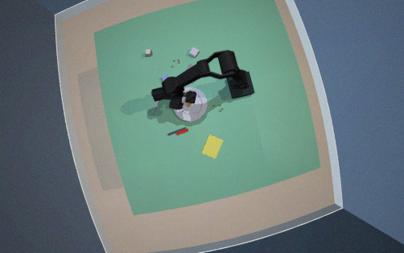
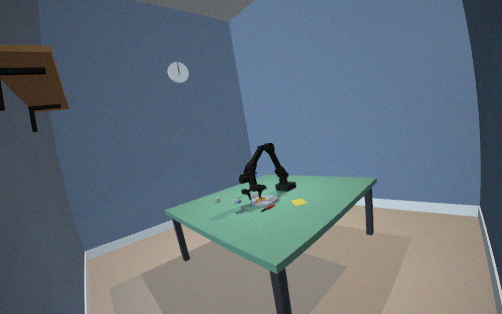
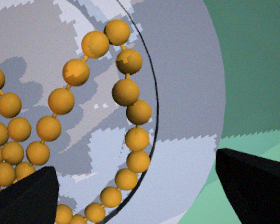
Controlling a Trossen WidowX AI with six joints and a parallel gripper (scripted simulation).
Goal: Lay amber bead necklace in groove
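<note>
Right now the round grey bead board is 50 mm behind my gripper tip, 40 mm to the left of it and 10 mm below it. From my gripper tip the other things lie so: grey rod 150 mm ahead, 30 mm to the left, 20 mm below; blue block 130 mm to the right, 90 mm ahead, 10 mm below; grey plate 150 mm to the right, 70 mm behind, 20 mm below.
</note>
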